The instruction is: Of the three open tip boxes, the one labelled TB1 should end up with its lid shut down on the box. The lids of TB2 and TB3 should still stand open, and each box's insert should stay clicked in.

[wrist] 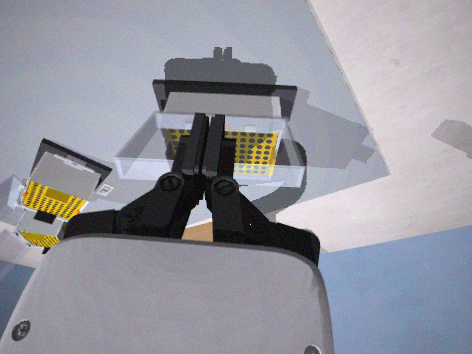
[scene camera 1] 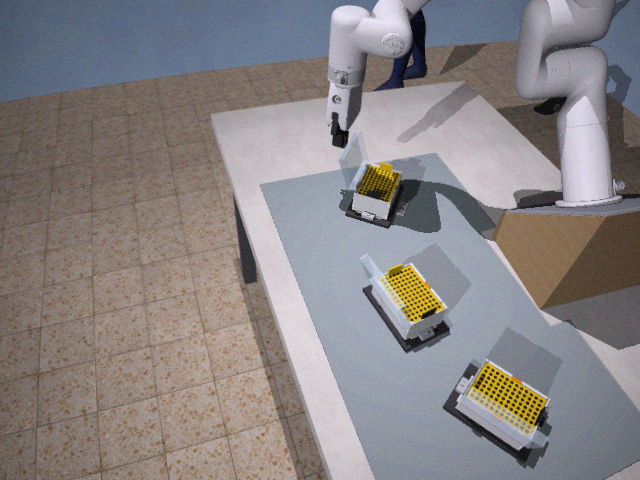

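Where they show: gripper, fingertip midpoint: (wrist: 211,132) (scene camera 1: 339,145); arm's base at its link origin: (scene camera 1: 588,203).
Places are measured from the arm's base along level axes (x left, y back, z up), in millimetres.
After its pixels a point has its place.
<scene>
Three white tip boxes with yellow inserts stand on black bases, their clear lids open: the far box (scene camera 1: 371,207) @(z -139, x -244, y -357 mm) (wrist: 257,153) @(z -43, x -370, y -364 mm), the middle box (scene camera 1: 412,292) (wrist: 67,173) @(z -142, x -44, y -406 mm) and the near box (scene camera 1: 509,396) @(z -114, x 255, y -334 mm). I cannot read the labels, so I cannot tell which is TB1. The far box's lid (scene camera 1: 353,156) @(z -69, x -349, y -366 mm) (wrist: 134,168) @(z -28, x -308, y -413 mm) stands up at its left side in the scene view. The inserts appear seated in the boxes. My gripper (scene camera 1: 339,139) @(z -40, x -361, y -399 mm) (wrist: 211,132) @(z -40, x -361, y -399 mm) is shut and empty, close to the far box's raised lid, at about its top edge's height in the scene view; contact cannot be told.
The boxes stand on a blue-grey mat (scene camera 1: 330,310) @(z -171, x -30, y -537 mm) on a pale table (scene camera 1: 279,134) @(z -175, x -627, y -465 mm). The arm's base stands on a wooden block (scene camera 1: 547,248) @(z -52, x 41, y -116 mm) at the right. Part of a person in dark blue (scene camera 1: 416,46) shows behind the table.
</scene>
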